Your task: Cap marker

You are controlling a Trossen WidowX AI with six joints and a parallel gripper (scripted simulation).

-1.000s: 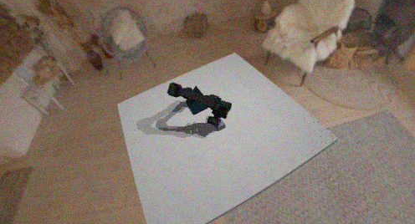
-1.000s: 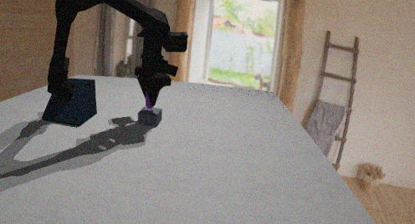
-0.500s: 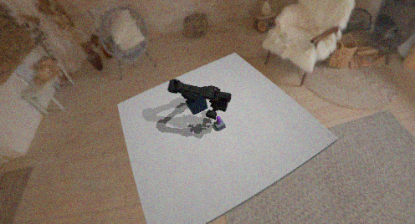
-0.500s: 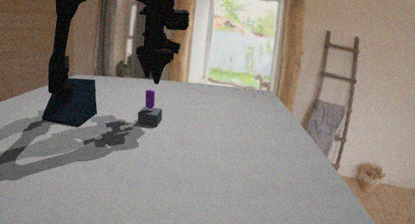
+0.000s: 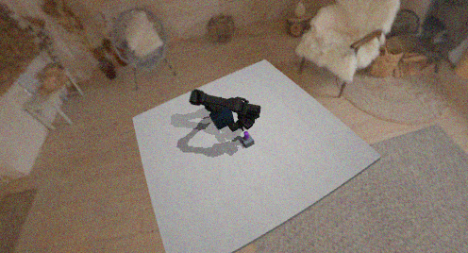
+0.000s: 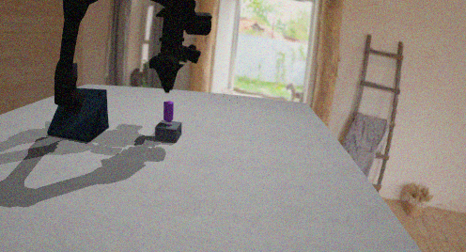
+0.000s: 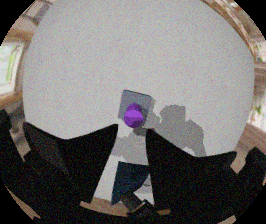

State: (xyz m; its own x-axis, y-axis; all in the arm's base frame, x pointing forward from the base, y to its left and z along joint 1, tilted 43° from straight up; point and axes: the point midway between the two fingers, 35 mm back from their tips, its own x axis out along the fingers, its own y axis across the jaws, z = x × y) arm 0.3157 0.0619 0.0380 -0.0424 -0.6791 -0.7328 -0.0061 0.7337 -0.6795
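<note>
Now: gripper tip 50 mm above the purple cap. The rest, counted from my gripper tip: purple marker (60 mm below); holder block (110 mm below).
</note>
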